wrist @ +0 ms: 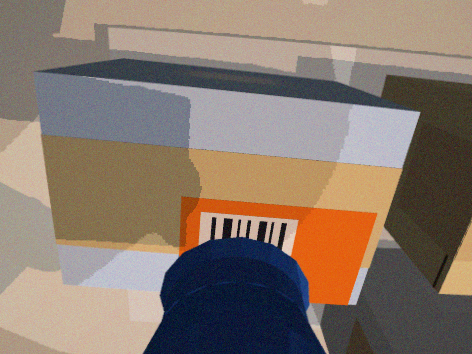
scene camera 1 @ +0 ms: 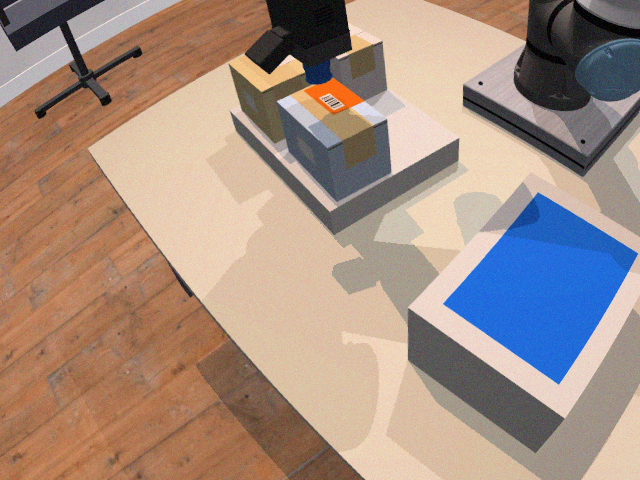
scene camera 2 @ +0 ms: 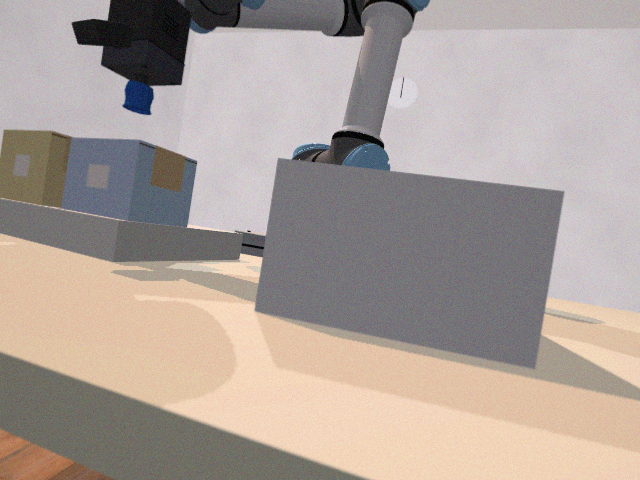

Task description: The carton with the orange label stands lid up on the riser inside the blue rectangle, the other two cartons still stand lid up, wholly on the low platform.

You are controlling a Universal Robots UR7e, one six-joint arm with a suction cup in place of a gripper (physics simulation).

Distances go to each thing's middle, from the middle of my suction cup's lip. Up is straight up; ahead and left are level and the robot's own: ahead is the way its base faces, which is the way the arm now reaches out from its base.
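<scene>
Riser [scene camera 2: 464,266]: 37 cm to the left of my suction cup, 15 cm below it and 5 cm behind it. Low platform [scene camera 2: 115,240]: 19 cm below my suction cup, 8 cm to the right of it and 6 cm behind it. My suction cup is 11 cm above the carton with orange label [scene camera 2: 133,180]. Going by their middles, of the things named here the riser is the farthest from my suction cup and the carton with orange label is the nearest to it.
</scene>
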